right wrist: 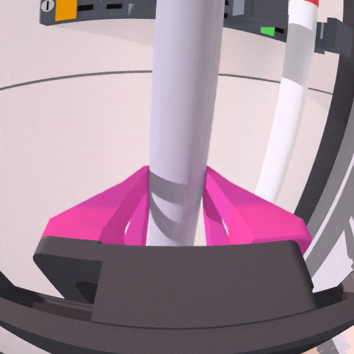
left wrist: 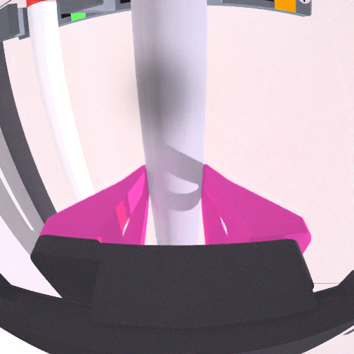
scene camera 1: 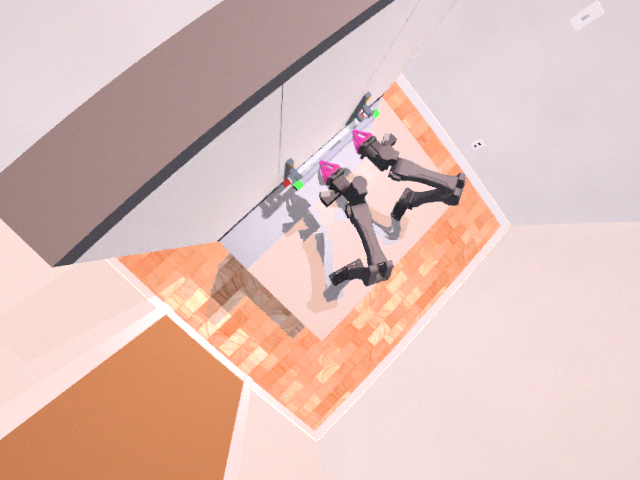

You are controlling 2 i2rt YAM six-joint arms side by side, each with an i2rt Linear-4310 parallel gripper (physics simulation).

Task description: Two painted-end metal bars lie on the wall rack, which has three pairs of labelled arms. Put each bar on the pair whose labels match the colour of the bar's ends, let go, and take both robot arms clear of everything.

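Where they show: left gripper, fingertip midpoint: (scene camera 1: pixel 320 163); right gripper, fingertip midpoint: (scene camera 1: pixel 352 132); left arm's base at its link origin: (scene camera 1: pixel 346 271); right arm's base at its link origin: (scene camera 1: pixel 402 203).
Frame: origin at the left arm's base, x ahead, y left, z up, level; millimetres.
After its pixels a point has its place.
The green-ended metal bar (scene camera 1: pixel 297 184) {x 494, y 84, z 305 mm} (left wrist: pixel 172 90) (right wrist: pixel 185 100) is held in front of the wall rack, farther from the wall than the other bar. My left gripper (scene camera 1: pixel 321 162) {x 534, y -41, z 287 mm} (left wrist: pixel 174 173) is shut on it, left of its middle. My right gripper (scene camera 1: pixel 354 132) {x 594, y -229, z 284 mm} (right wrist: pixel 176 174) is shut on it, right of its middle. The red-ended bar (scene camera 1: pixel 286 182) {x 541, y 101, z 182 mm} (left wrist: pixel 47 75) (right wrist: pixel 295 110) lies at the rack, beside the held bar in both wrist views; its seating is unclear. The rack (scene camera 1: pixel 290 167) {x 558, y 83, z 330 mm} (left wrist: pixel 300 7) (right wrist: pixel 100 14) shows orange and green labels in the wrist views.
The wall (scene camera 1: pixel 232 160) {x 530, y 252, z 707 mm} with a dark top edge rises behind the rack. Both arms reach up from a pale mat (scene camera 1: pixel 279 268) {x 193, y 313, z 0 mm} on a wooden floor (scene camera 1: pixel 361 351). The two arms stand close together, and their shadows fall on the mat.
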